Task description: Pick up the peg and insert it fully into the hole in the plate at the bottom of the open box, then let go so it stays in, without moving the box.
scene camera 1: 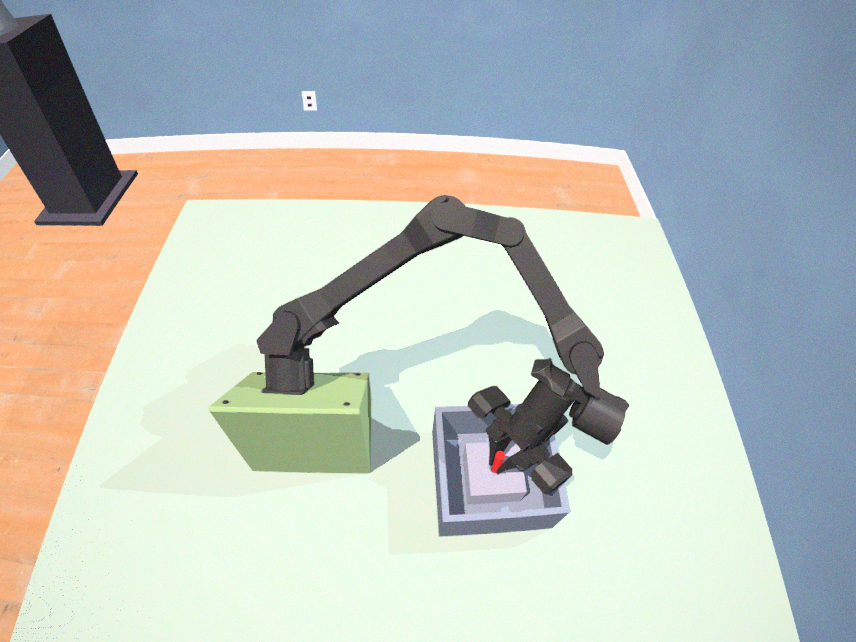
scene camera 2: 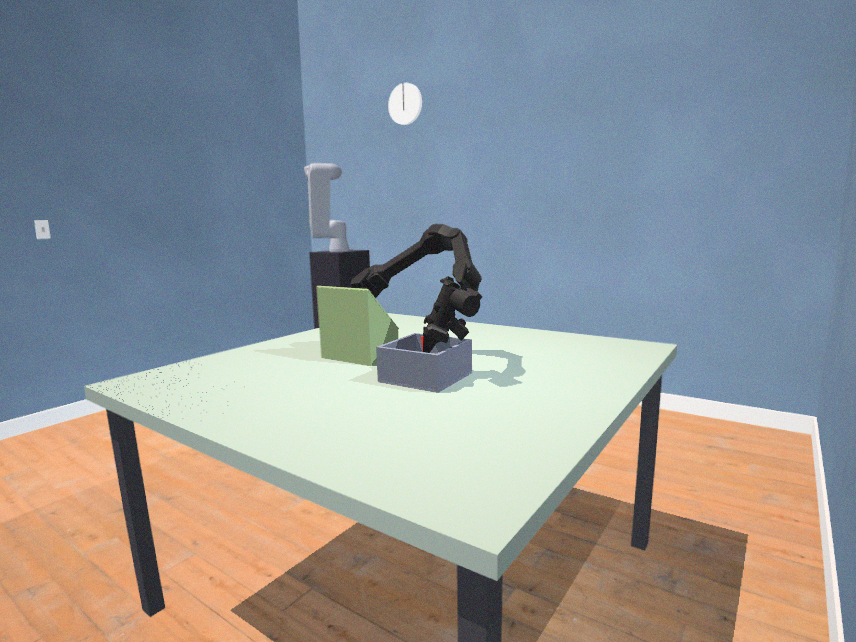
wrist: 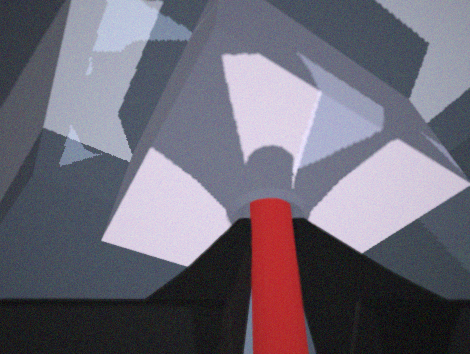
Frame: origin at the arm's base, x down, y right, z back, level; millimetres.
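Where they show: gripper, fingertip midpoint: (scene camera 1: 494, 468) (wrist: 270, 230); arm's base, link origin: (scene camera 1: 288, 388) (scene camera 2: 355, 306).
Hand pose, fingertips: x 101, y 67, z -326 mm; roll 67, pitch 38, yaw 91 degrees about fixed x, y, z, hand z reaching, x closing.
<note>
Each offset is from my fingertips to the centre of the thing. Level surfaces: height alone.
The red peg @(dx -15, dy -2, dz -2 mm) (scene camera 1: 497, 461) (scene camera 2: 422, 342) (wrist: 274, 265) is held between the fingertips of my gripper (scene camera 1: 496, 464) (wrist: 270, 230), which is shut on it inside the open box. The peg leans a little in scene camera 1. Its lower end is at the hole in the pale plate @(dx +27, dy -3, dz -2 mm) (scene camera 1: 487, 485) (wrist: 150, 210); the hole's rim shows behind the peg in the wrist view, and the fingers and peg hide the rest. How deep the tip sits cannot be told. The grey-blue box @(dx +13, dy -3, dz -2 mm) (scene camera 1: 501, 518) (scene camera 2: 407, 369) stands on the table around the plate.
The box walls rise close around my gripper. The green base block (scene camera 1: 304, 440) (scene camera 2: 345, 324) under the arm stands left of the box in scene camera 1. The table @(dx +62 mm) (scene camera 1: 276, 552) (scene camera 2: 345, 442) carries both. A dark pedestal (scene camera 1: 62, 117) with a pale arm (scene camera 2: 320, 200) stands beyond the table.
</note>
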